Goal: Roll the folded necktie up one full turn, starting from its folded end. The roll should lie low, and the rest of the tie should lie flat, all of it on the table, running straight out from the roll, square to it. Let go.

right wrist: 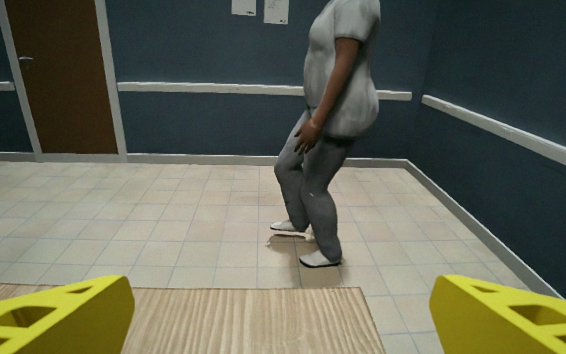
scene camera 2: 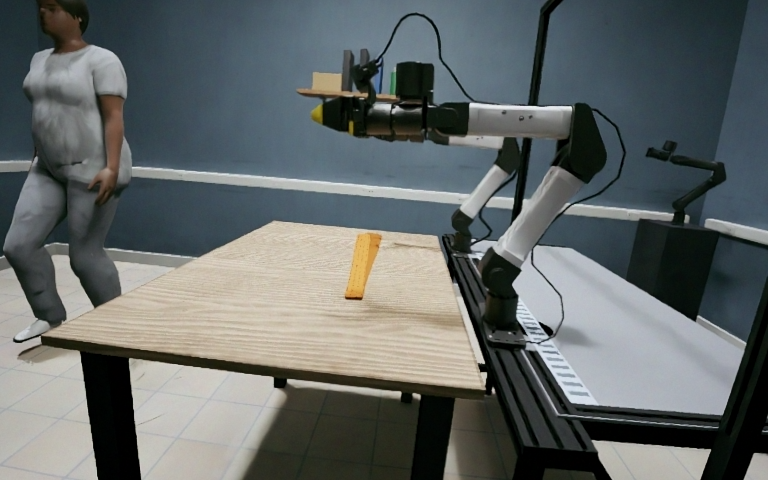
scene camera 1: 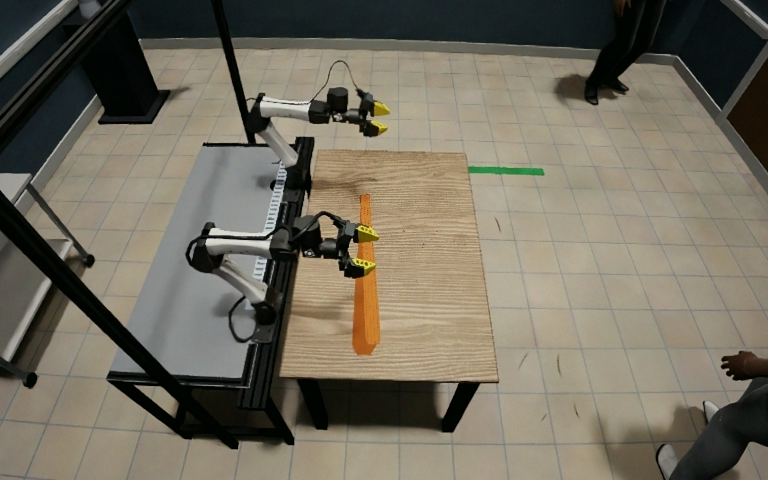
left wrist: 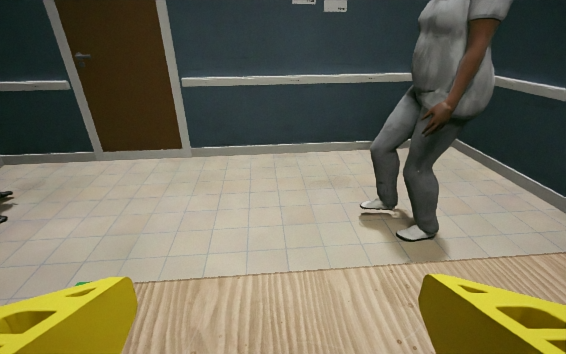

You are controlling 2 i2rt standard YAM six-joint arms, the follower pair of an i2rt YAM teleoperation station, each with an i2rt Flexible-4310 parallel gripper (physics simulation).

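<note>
The orange necktie [scene camera 1: 370, 308] [scene camera 2: 357, 266] lies flat and long on the wooden table [scene camera 1: 436, 294] [scene camera 2: 237, 305], unrolled. In scene camera 1 a narrower layer lies on a wider, darker one, whose tip shows at the lower end; the upper end is narrow and straight-edged. My left gripper [scene camera 1: 387, 119] [scene camera 2: 318, 114] [left wrist: 278, 289] is open and empty, high in the air, above the tie's upper end in scene camera 1. My right gripper [scene camera 1: 376, 250] [right wrist: 283, 292] is open and empty, raised over the tie and hiding part of its middle. In scene camera 2 the left arm mostly hides it.
The grey station top [scene camera 1: 226, 186] [scene camera 2: 640, 339] and its black rail [scene camera 1: 283, 271] stand beside the table, with a black upright post [scene camera 1: 229, 62] near the left arm. People stand on the floor away from the table. A green strip [scene camera 1: 504, 170] lies on the floor.
</note>
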